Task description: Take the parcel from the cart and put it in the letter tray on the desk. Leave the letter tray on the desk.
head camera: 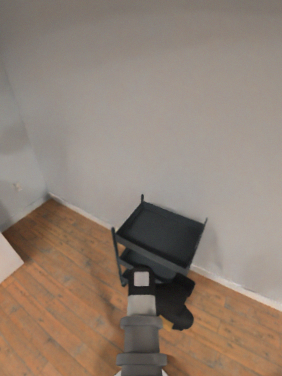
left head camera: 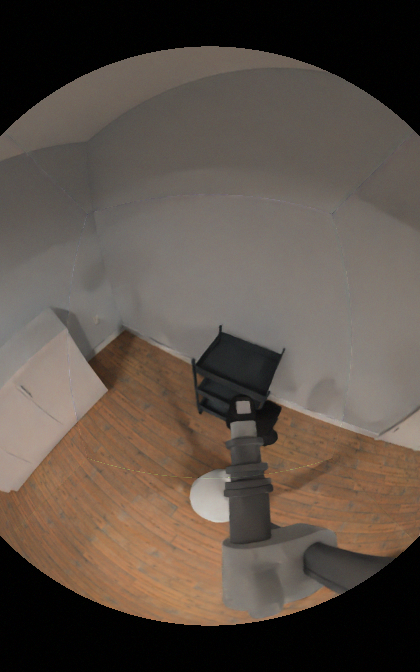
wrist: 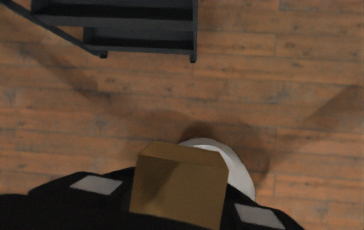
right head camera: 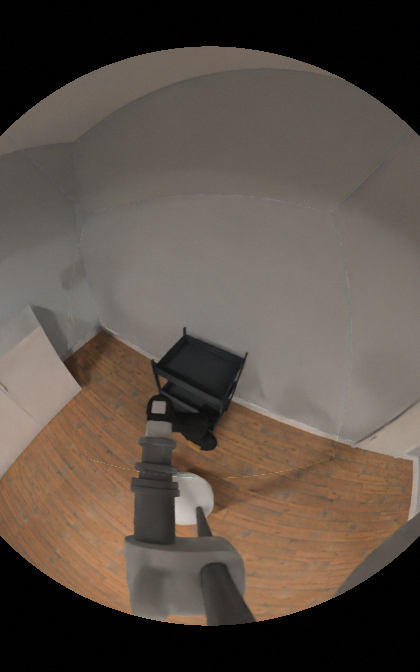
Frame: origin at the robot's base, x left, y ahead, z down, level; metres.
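Seen in the pictures: gripper, between the fingertips: (head camera: pixel 166 320) (wrist: pixel 180 186).
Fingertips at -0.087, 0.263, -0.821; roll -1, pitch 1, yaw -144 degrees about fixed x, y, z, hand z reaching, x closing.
Observation:
A point is followed by its place in that frame, as x, y, z.
The parcel, a small tan-brown box (wrist: pixel 180 187) @(-0.098, 0.277, -0.871) (head camera: pixel 166 324) @(-0.079, 0.241, -0.870) (right head camera: pixel 193 445), is between the two fingers of my gripper (wrist: pixel 180 186) @(-0.087, 0.263, -0.821) (head camera: pixel 173 321) @(-0.087, 0.263, -0.821) (right head camera: pixel 201 443), which is shut on it. Most of the parcel is hidden behind the gripper in the head view and right head view. The dark grey cart (head camera: pixel 160 232) @(-0.120, 0.791, -0.635) (left head camera: pixel 240 362) (right head camera: pixel 200 367) (wrist: pixel 117 22) @(-0.041, 0.614, -0.411) stands by the wall, with its top shelf bare. The gripper is off the cart's near side, over the floor and apart from the top shelf. The desk and the letter tray do not show in these views.
A pale cabinet (head camera: pixel 7 259) @(1.132, 0.806, -0.208) (left head camera: pixel 50 395) (right head camera: pixel 32 382) stands at the left. Another pale unit (left head camera: pixel 404 431) (right head camera: pixel 392 437) is at the right edge. My round white base (left head camera: pixel 210 496) (right head camera: pixel 192 502) (wrist: pixel 240 175) @(-0.166, 0.018, -0.185) is below the arm. A grey wall (head camera: pixel 150 125) @(-0.053, 1.125, -1.190) rises behind the cart.

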